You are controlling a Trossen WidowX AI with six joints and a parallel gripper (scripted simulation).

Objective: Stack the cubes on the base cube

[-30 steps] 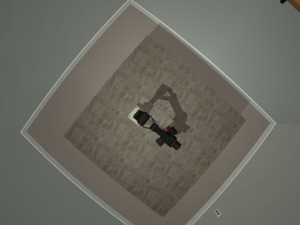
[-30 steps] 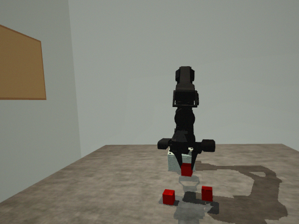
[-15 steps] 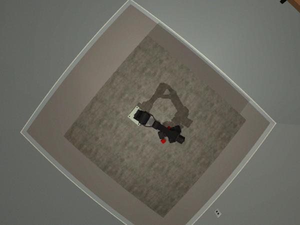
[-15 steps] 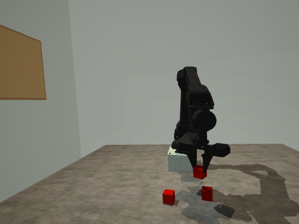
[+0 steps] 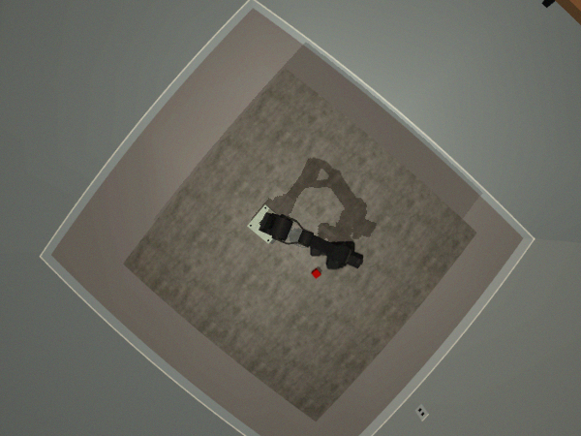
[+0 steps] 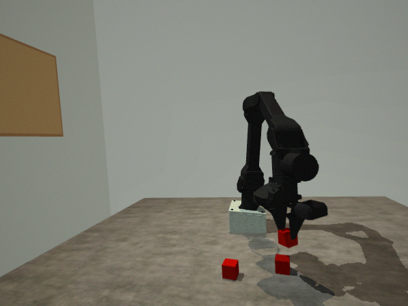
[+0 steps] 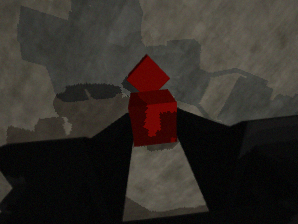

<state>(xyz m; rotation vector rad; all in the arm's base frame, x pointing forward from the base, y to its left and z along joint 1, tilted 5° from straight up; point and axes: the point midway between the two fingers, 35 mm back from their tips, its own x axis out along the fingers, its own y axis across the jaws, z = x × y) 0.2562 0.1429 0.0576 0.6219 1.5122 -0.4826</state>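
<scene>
The red cube lies 7 cm ahead of my gripper tip, 13 cm to the right of it and 6 cm below it.
</scene>
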